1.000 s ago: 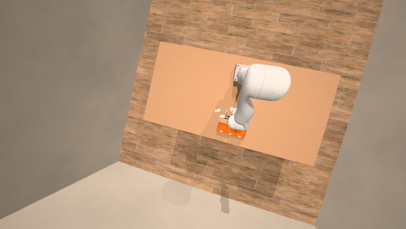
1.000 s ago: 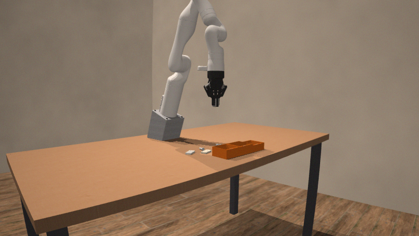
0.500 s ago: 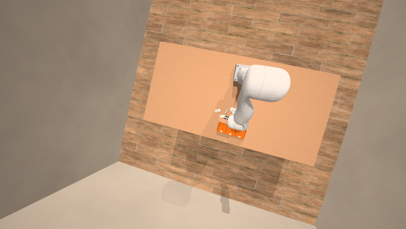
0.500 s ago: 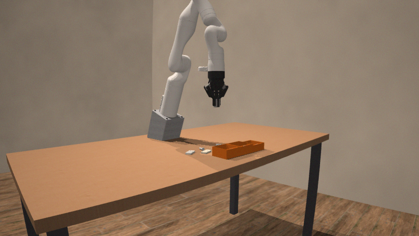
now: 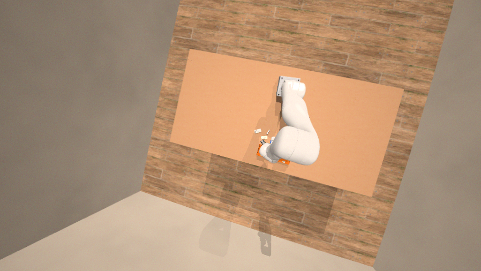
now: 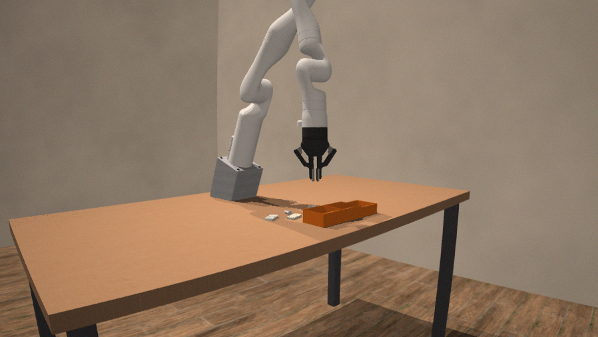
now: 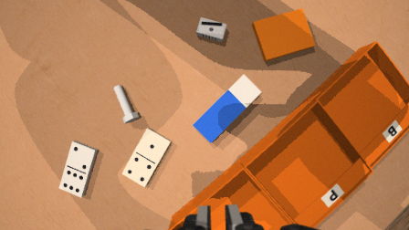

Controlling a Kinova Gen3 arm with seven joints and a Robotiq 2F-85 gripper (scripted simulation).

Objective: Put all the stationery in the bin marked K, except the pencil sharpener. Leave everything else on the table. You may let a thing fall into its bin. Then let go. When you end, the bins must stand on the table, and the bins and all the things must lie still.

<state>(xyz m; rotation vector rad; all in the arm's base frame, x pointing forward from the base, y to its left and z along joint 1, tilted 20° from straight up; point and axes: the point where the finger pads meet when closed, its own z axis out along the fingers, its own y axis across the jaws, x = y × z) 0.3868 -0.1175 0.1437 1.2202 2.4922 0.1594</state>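
Right now the tray is 6 cm ahead of my hand, 6 cm to the left of it and 12 cm below it. Also, from my hand: pencil sharpener (8 cm behind, 11 cm to the left, 13 cm below); blue eraser (3 cm behind, 7 cm to the left, 13 cm below); small bolt (10 cm behind, 1 cm to the left, 13 cm below).
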